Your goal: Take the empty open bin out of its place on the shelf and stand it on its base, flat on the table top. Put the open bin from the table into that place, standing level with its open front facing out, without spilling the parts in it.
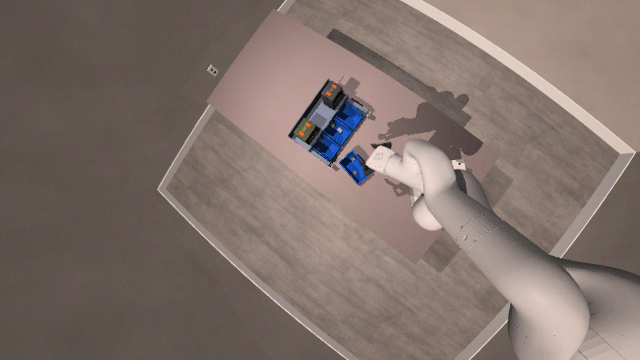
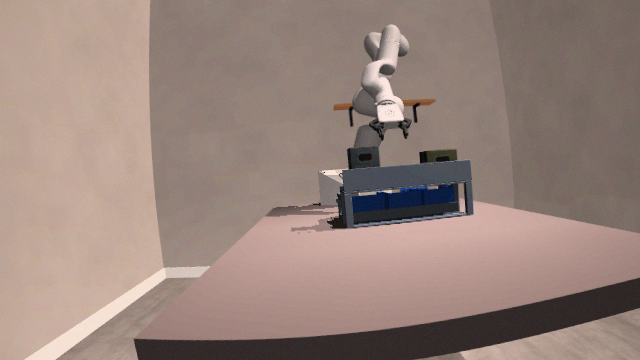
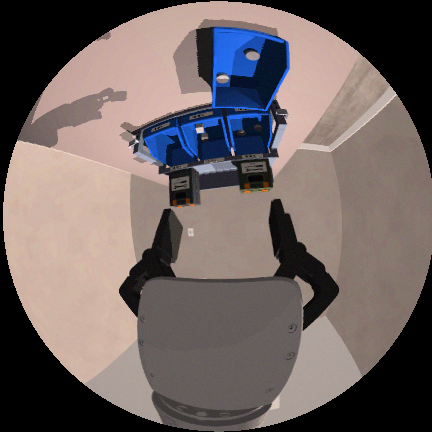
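The empty open blue bin is in the shelf, at the end under the grey box. The middle bin and the far bin beside it hold small parts. Another open blue bin stands on the table top in front of the shelf, opposite its other end, with two round light parts inside. My gripper is open and empty, above the table and in front of the shelf, tilted toward it.
A grey box and an olive-green box stand apart on top of the shelf. An orange board on black brackets shows behind the arm.
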